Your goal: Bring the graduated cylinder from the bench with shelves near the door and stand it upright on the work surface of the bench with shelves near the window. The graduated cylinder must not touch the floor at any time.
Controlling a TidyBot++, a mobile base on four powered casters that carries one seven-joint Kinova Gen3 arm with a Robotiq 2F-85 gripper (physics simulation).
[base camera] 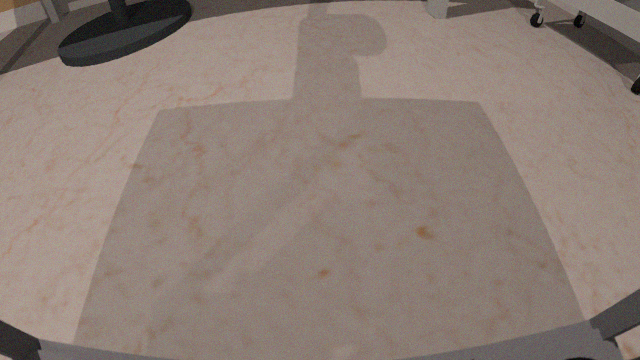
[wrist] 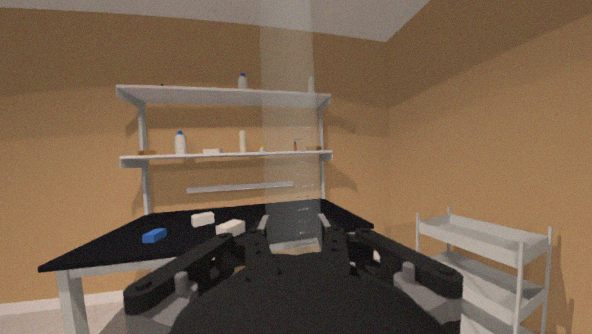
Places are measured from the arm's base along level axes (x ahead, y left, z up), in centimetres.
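Pixels of known places: gripper, between the fingertips: (wrist: 293, 224).
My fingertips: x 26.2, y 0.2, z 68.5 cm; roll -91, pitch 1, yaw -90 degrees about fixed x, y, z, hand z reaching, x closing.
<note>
Behind a point stands the place of what it marks.
The clear graduated cylinder (wrist: 289, 150) {x 21.6, y 0.3, z 75.3 cm} stands upright between the fingers in the wrist view, with faint scale marks on its side; its top runs out of the picture. My gripper (wrist: 293, 224) {x 26.2, y 0.2, z 68.5 cm} is shut on it near its lower part. Beyond it is a bench with a black work surface (wrist: 120, 240) {x 97.3, y 91.3, z 36.6 cm} and two white shelves (wrist: 200, 93) {x 135.3, y 63.4, z 126.1 cm} above. The cylinder and gripper are in front of this bench and overlap the right part of its top in the view. I cannot tell whether it is the bench near the window or the one near the door.
A blue block (wrist: 154, 235) {x 94.2, y 70.0, z 40.1 cm} and two white blocks (wrist: 202, 219) {x 116.0, y 56.7, z 40.4 cm} (wrist: 230, 228) {x 95.7, y 32.0, z 41.8 cm} lie on the bench top. Bottles stand on the shelves. A white cart (wrist: 519, 285) {x 70.2, y -91.4, z 20.1 cm} is at the right. In the base view, a round black stool base (base camera: 125, 37) {x 95.6, y 51.6, z -36.6 cm} is at the upper left and a bench leg (base camera: 437, 8) {x 106.2, y -38.9, z -36.2 cm} at the top.
</note>
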